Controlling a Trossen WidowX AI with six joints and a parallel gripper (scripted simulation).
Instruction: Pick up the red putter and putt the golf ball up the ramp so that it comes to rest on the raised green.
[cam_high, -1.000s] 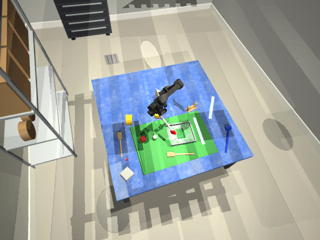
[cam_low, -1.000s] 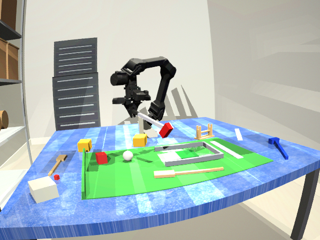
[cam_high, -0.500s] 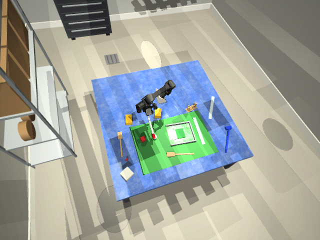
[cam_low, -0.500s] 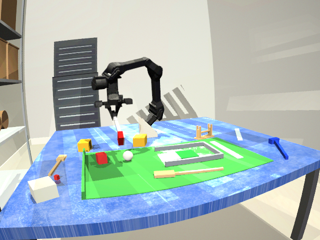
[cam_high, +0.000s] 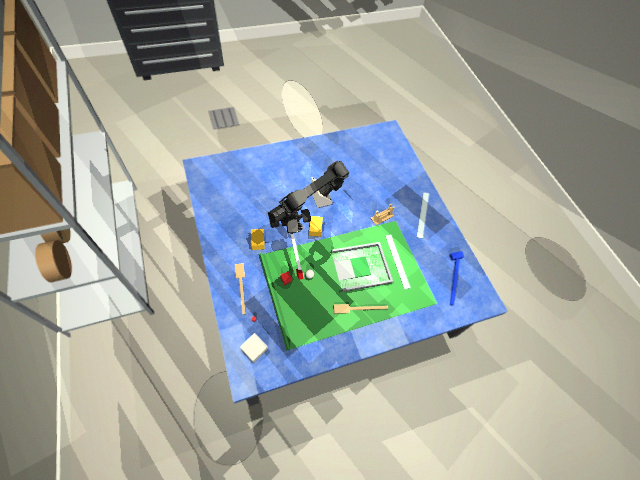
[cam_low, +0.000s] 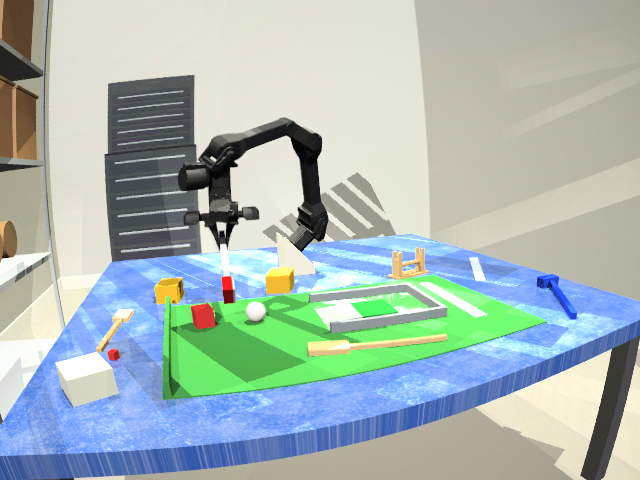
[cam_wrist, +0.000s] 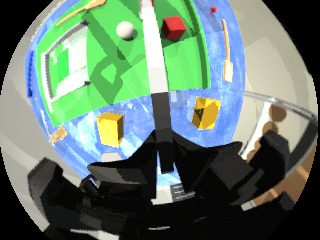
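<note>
The red putter is 120 mm ahead of my gripper tip and 10 mm below it. The rest, counted from my gripper tip: white golf ball 220 mm ahead, 40 mm to the left, 100 mm below; then red cube 210 mm ahead, 80 mm to the right, 100 mm below; then grey frame 240 mm ahead, 310 mm to the left, 110 mm below.
</note>
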